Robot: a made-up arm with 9 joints. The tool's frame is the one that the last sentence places.
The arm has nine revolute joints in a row. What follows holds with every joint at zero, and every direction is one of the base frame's.
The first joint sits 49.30 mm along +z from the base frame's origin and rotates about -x.
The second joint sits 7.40 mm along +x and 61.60 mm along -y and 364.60 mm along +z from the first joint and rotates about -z.
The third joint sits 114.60 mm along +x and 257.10 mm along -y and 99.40 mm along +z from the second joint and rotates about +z.
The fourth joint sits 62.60 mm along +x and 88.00 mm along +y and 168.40 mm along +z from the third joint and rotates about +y.
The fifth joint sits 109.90 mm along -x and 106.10 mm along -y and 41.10 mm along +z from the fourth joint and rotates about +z.
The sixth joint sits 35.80 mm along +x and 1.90 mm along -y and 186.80 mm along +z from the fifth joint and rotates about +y.
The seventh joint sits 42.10 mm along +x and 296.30 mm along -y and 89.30 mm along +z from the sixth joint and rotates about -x.
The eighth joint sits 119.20 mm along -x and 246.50 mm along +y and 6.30 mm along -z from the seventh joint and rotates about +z.
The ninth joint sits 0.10 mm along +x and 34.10 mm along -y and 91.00 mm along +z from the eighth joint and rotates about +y.
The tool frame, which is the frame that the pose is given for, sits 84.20 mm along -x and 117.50 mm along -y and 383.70 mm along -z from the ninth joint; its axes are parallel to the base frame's.
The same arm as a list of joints. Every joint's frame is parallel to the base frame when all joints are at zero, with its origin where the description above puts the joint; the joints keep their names.
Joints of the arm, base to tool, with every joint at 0 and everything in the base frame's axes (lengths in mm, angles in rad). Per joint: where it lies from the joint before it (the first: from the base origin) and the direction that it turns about. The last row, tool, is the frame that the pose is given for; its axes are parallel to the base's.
joint 1: axis -1 0 0 offset 0.0 0.0 49.3
joint 2: axis 0 0 -1 offset 7.4 -61.6 364.6
joint 3: axis 0 0 1 offset 114.6 -257.1 99.4
joint 4: axis 0 1 0 offset 62.6 88.0 168.4
joint 5: axis 0 0 1 offset -109.9 -106.1 41.1
joint 6: axis 0 1 0 offset 35.8 -1.9 186.8
joint 7: axis -1 0 0 offset 42.1 -296.3 89.3
joint 8: axis 0 0 1 offset -119.2 246.5 -6.3
joint 9: axis 0 1 0 offset 0.1 -34.1 91.0
tool: offset -84.2 -117.5 -383.7

